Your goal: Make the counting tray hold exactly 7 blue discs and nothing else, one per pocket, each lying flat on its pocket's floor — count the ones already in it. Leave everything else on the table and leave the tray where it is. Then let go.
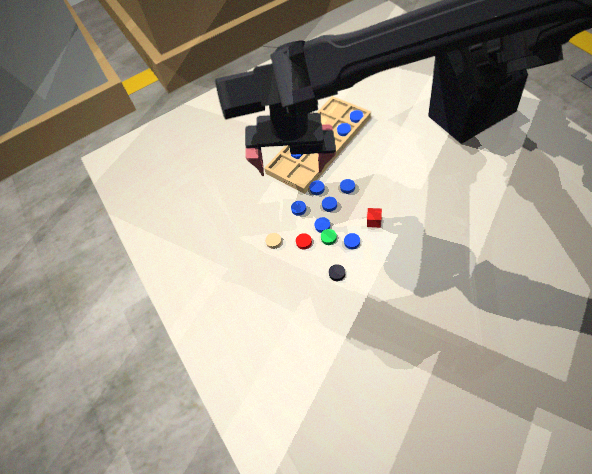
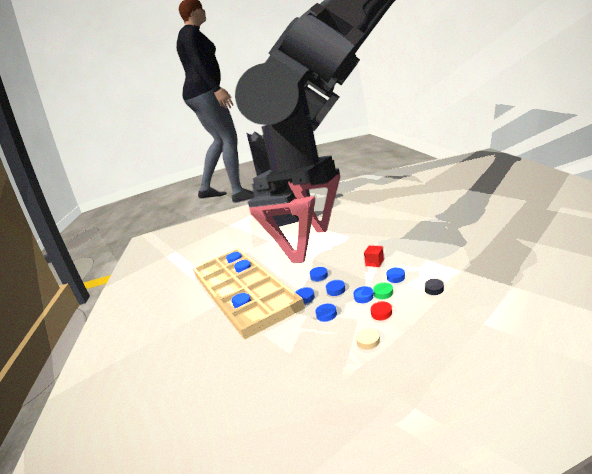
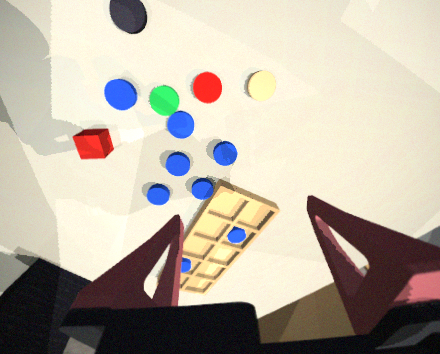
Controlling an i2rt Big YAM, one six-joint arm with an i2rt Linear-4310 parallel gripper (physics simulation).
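The wooden counting tray has two rows of pockets. Three blue discs are in it: one in an end pocket, one in the neighbouring pocket, and one in the other row, nearer the opposite end. Several blue discs lie loose; one is right by the tray's corner, another a little apart. My gripper is open and empty, above the table near the tray.
A green disc lies against or close beside a loose blue disc. A red disc, a cream disc, a black disc and a red cube are also on the table.
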